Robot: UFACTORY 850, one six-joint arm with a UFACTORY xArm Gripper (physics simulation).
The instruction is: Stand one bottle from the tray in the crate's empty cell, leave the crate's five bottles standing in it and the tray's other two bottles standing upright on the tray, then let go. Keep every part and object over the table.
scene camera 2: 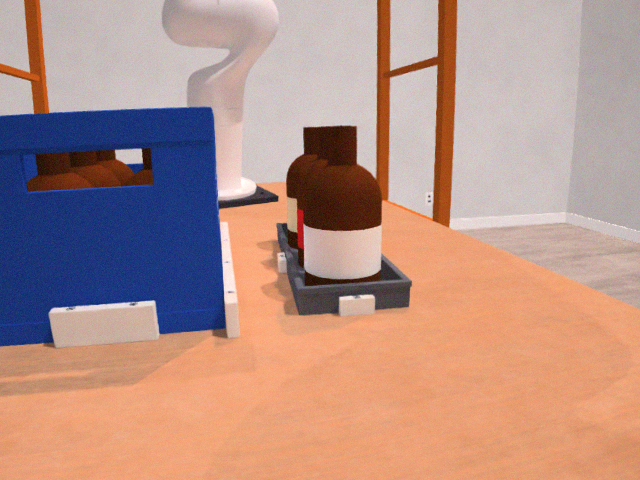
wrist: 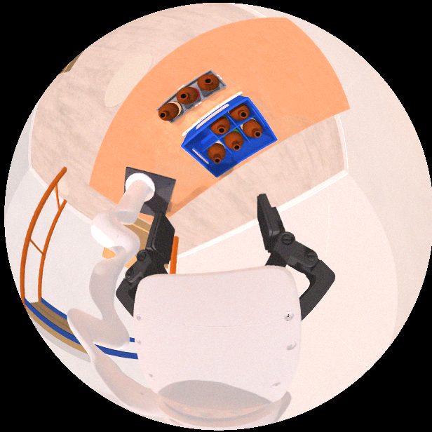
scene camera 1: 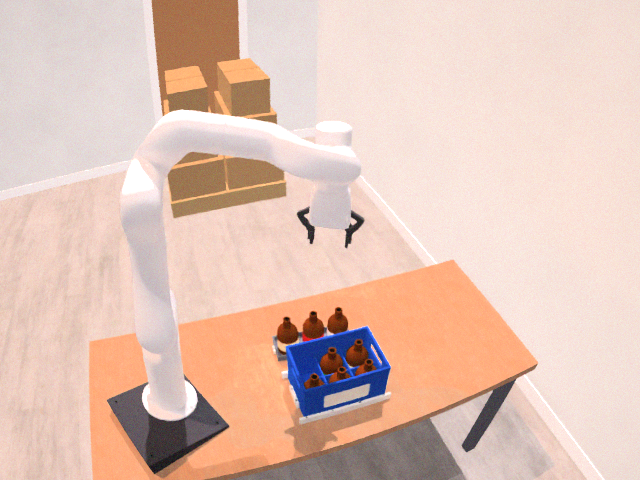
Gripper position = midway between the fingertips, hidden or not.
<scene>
In view: the gripper (scene camera 1: 329,243), a cream-labelled bottle (scene camera 2: 310,133) and a red-labelled bottle (scene camera 2: 322,132).
The gripper also shows in the wrist view (wrist: 210,212).
</scene>
